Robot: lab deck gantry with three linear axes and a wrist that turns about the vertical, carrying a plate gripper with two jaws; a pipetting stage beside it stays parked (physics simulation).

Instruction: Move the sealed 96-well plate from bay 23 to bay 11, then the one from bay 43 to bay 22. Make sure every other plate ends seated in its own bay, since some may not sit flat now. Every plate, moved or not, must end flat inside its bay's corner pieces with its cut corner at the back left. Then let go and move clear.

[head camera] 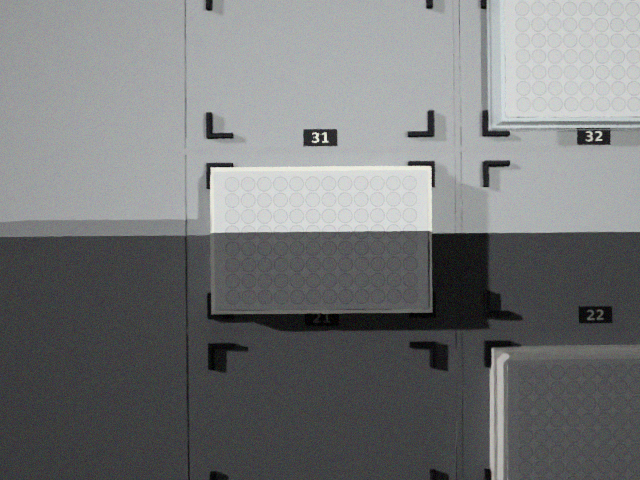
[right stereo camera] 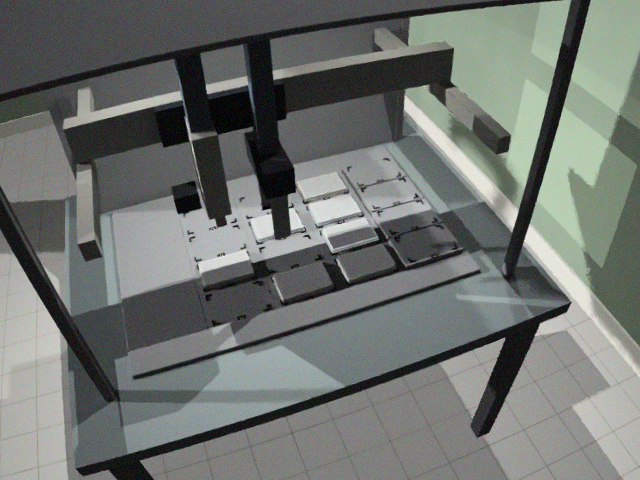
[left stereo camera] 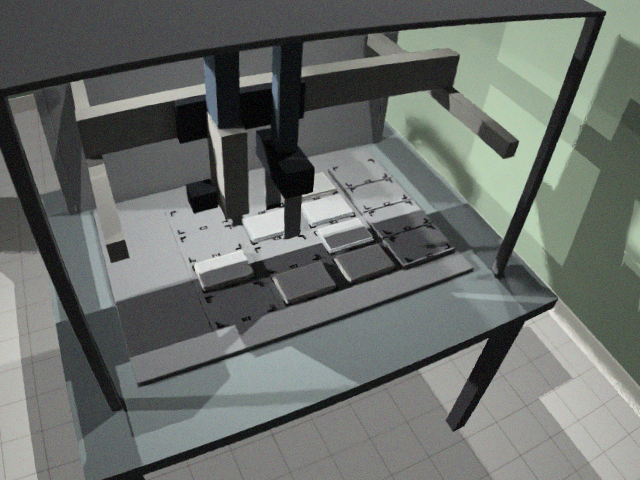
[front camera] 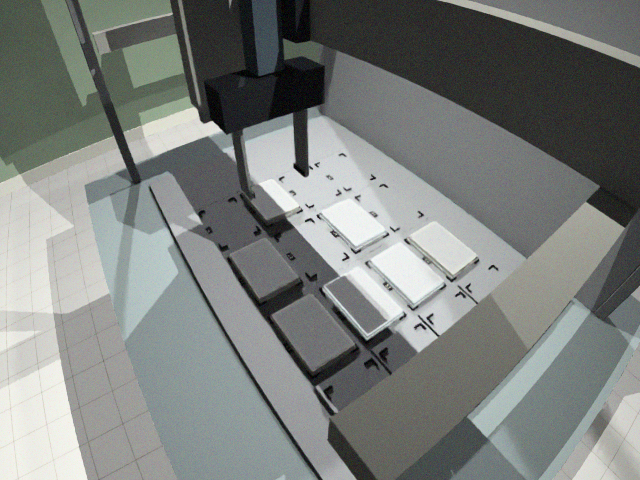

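Seen in the pictures: gripper, fingertip midpoint: (right stereo camera: 276,221) (left stereo camera: 281,221) (front camera: 275,182); robot's base, link origin: (right stereo camera: 214,324) (left stereo camera: 218,326) (front camera: 200,213).
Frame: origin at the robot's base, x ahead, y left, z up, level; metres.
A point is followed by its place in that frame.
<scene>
The plate in bay 23 (front camera: 364,302) {x 0.400, y 0.146, z 0.014 m} (left stereo camera: 344,235) {x 0.386, y 0.142, z 0.015 m} (right stereo camera: 349,235) {x 0.388, y 0.142, z 0.014 m} lies half in shadow. The off-white plate in bay 43 (front camera: 442,249) {x 0.397, y 0.354, z 0.014 m} (left stereo camera: 317,186) {x 0.409, y 0.350, z 0.014 m} (right stereo camera: 322,186) {x 0.393, y 0.356, z 0.015 m} is at the back. Bay 11 (front camera: 208,229) {x 0.061, y -0.004, z 0.000 m} (head camera: 320,413) {x 0.063, y 0.047, z 0.000 m} and bay 22 (front camera: 290,256) {x 0.228, y 0.103, z 0.000 m} (head camera: 595,314) {x 0.228, y 0.104, z 0.000 m} hold no plate. Other plates are in bay 21 (front camera: 271,201) {x 0.077, y 0.147, z 0.014 m} (head camera: 320,239) {x 0.064, y 0.150, z 0.014 m}, bay 32 (front camera: 352,223) {x 0.235, y 0.251, z 0.014 m} (head camera: 578,56) {x 0.210, y 0.252, z 0.014 m}, bay 33 (front camera: 405,273) {x 0.396, y 0.249, z 0.014 m}, bay 12 (front camera: 263,268) {x 0.235, y 0.041, z 0.014 m} (head camera: 573,413) {x 0.206, y 0.051, z 0.014 m} and bay 13 (front camera: 312,333) {x 0.399, y 0.040, z 0.015 m}. My gripper (front camera: 275,182) {x 0.194, y 0.105, z 0.160 m} (left stereo camera: 282,221) {x 0.194, y 0.105, z 0.160 m} is open and empty, raised above the deck around column 2. Cut corners and slight tilts cannot be made out.
The parked pipetting stage (left stereo camera: 230,170) (right stereo camera: 206,170) hangs left of the gripper in the stereo views. A dark block (left stereo camera: 201,195) {x 0.008, y 0.055, z 0.329 m} (right stereo camera: 186,197) {x 0.013, y 0.054, z 0.327 m} is beside it. Black corner pieces mark the bays. A grey beam (front camera: 465,335) {x 0.613, y -0.023, z 0.400 m} crosses the near right in the front view.
</scene>
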